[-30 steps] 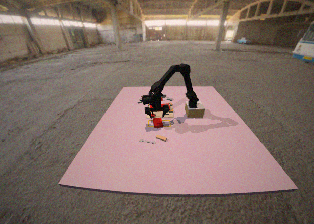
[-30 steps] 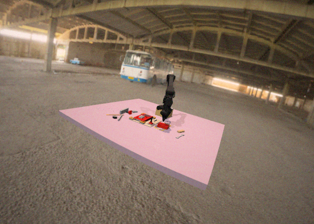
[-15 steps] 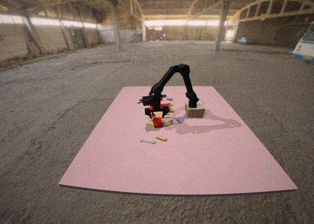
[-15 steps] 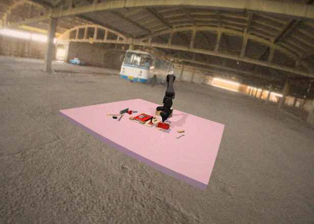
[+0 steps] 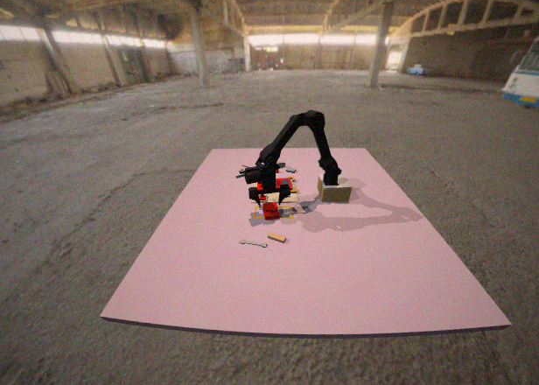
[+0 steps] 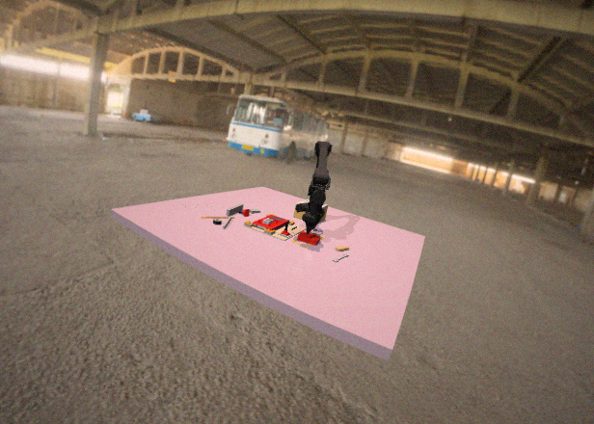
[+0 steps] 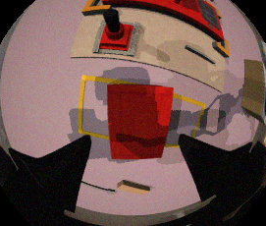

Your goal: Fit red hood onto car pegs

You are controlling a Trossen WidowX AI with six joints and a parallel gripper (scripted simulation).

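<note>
Right now my gripper tip is 30 mm above the red hood. The rest, counted from my gripper tip: grey wrench: 50 mm ahead, 190 mm to the left, 40 mm below; wooden block: 50 mm behind, 160 mm to the left, 40 mm below.
</note>
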